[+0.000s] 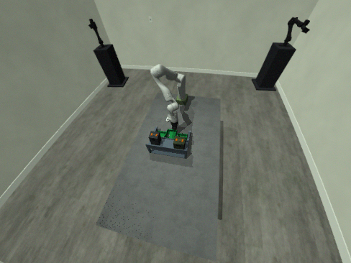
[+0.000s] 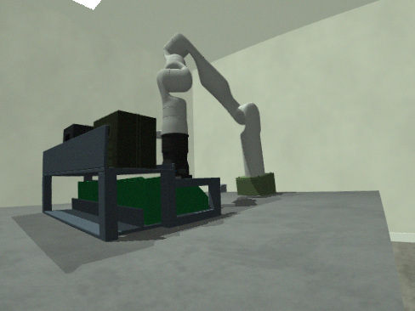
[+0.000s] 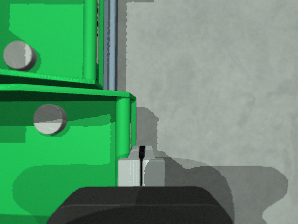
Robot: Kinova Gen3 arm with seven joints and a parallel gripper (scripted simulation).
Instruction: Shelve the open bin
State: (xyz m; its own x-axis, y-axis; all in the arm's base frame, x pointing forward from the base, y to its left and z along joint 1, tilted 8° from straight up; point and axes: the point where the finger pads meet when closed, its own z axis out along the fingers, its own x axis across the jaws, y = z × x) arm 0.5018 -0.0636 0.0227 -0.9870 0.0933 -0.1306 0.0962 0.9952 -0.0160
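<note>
Right now the blue-grey edge strip is 3 cm ahead of my hand and 3 cm below it.
</note>
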